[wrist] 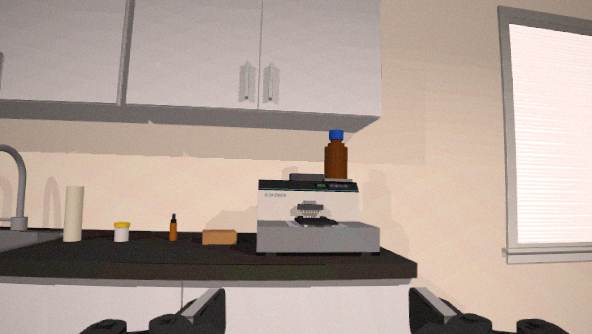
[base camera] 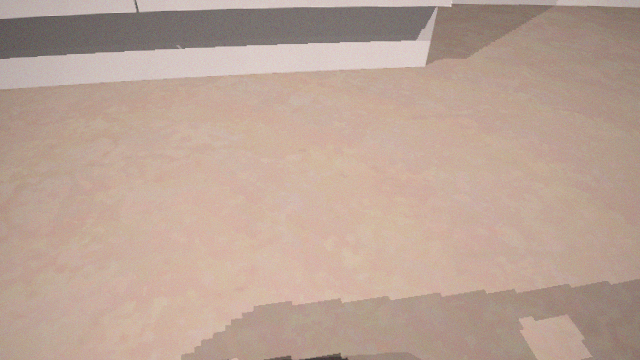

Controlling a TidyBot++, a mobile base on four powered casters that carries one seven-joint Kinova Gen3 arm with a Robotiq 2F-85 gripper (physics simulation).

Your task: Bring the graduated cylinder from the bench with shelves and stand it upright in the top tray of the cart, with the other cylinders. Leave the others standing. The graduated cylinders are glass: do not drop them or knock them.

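Frame: origin at the arm's base, x ahead, y left, z up, level; centimetres.
Seen in the pictures: gripper, fingertip midpoint: (wrist: 316, 309).
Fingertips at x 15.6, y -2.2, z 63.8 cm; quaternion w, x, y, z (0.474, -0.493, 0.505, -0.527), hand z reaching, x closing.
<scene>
Offsets run from my fingertips to a thing's top centre. "*": to the spot under its first point.
My gripper (wrist: 316, 309) is open and empty at the bottom of the wrist view, its two fingers wide apart, with the white front of a base cabinet and a dark counter beyond them. The graduated cylinder, the bench with shelves, the cart and the other cylinders do not show in either view.
On the dark counter (wrist: 210, 270) stand a grey and white instrument (wrist: 320, 237) with a blue-capped brown bottle {* dy -14.3, dx +99.2, dz +16.8 cm} (wrist: 336, 161) on top, an orange-brown box {* dy +24.9, dx +91.5, dz -10.1 cm} (wrist: 219, 237), a dropper bottle {* dy +42.1, dx +96.1, dz -8.9 cm} (wrist: 173, 230), a yellow-lidded jar {* dy +57.1, dx +89.6, dz -9.7 cm} (wrist: 121, 233) and a cream cylinder {* dy +71.3, dx +86.0, dz -3.8 cm} (wrist: 74, 214). Wall cabinets (wrist: 190, 55) hang above. A cabinet base (base camera: 225, 61) crosses the floor's far side.
</scene>
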